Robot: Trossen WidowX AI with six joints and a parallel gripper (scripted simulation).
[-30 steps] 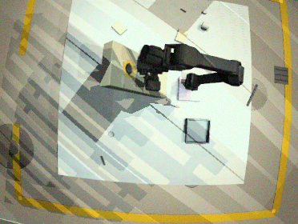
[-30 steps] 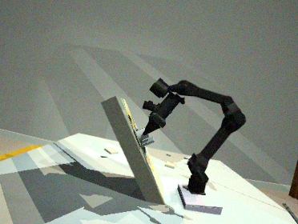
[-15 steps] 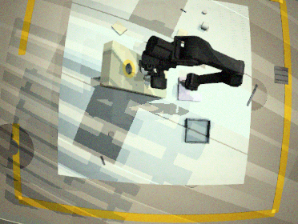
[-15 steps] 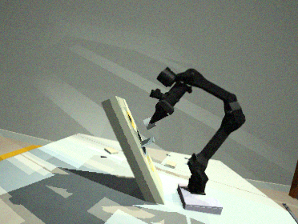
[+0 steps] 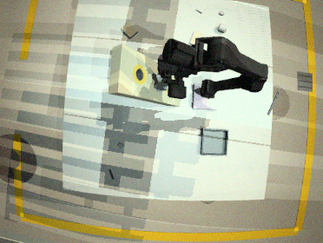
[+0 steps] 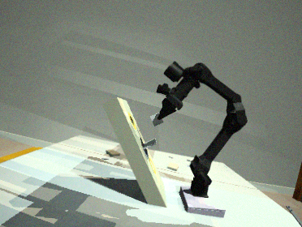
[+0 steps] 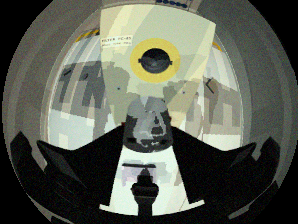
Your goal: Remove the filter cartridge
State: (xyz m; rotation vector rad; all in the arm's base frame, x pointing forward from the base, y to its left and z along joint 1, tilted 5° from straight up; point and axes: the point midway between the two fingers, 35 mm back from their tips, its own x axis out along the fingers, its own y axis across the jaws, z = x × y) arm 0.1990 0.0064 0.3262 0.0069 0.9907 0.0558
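The tray is 320 mm behind my gripper tip, 260 mm to the left of it and 300 mm below it. Also, from my gripper tip: round filter cartridge right at my gripper tip.
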